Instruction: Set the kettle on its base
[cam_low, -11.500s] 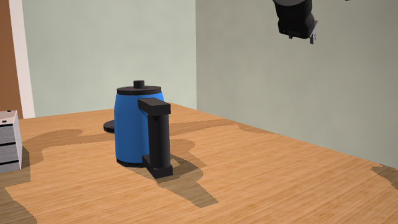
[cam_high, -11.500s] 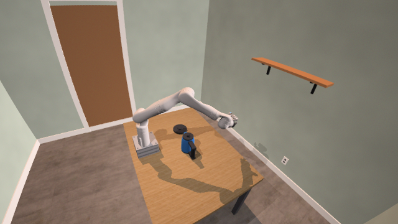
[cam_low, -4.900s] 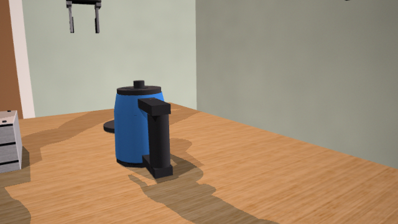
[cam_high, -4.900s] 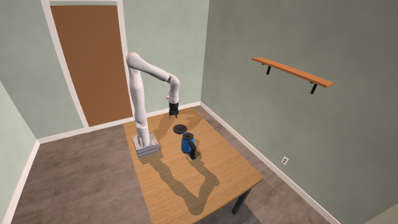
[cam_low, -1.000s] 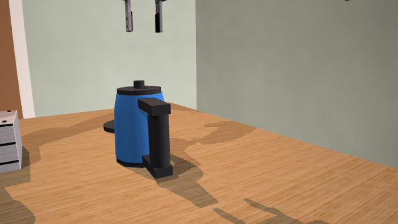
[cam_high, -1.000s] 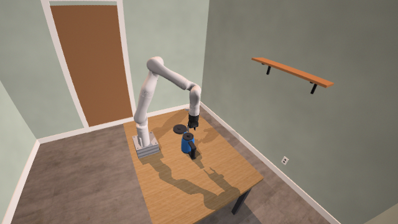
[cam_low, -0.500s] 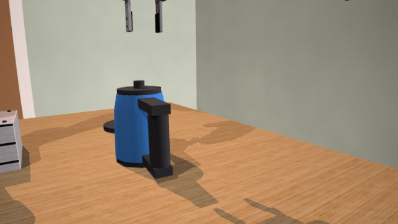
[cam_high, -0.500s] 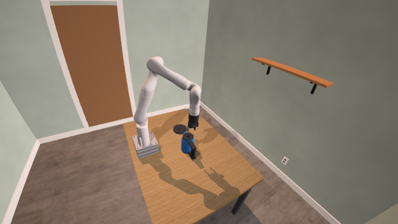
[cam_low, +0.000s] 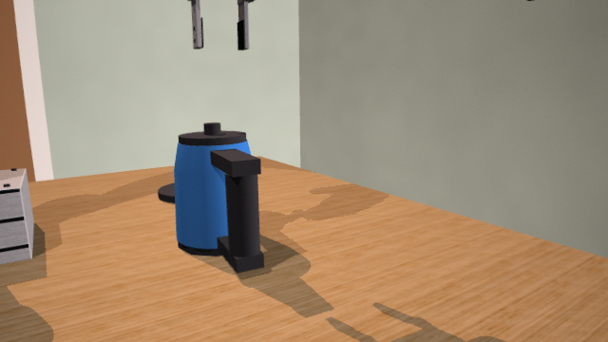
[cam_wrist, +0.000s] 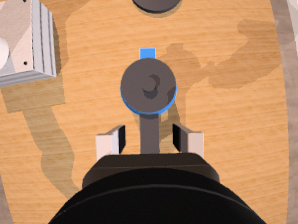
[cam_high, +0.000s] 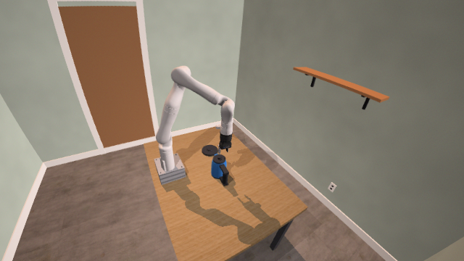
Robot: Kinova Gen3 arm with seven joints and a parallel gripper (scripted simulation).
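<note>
Right now my hand is 210 mm above the blue kettle, 30 mm to the right of it and 10 mm short of it. Round my hand: round black base: 340 mm to the left, 280 mm below, 140 mm ahead.
</note>
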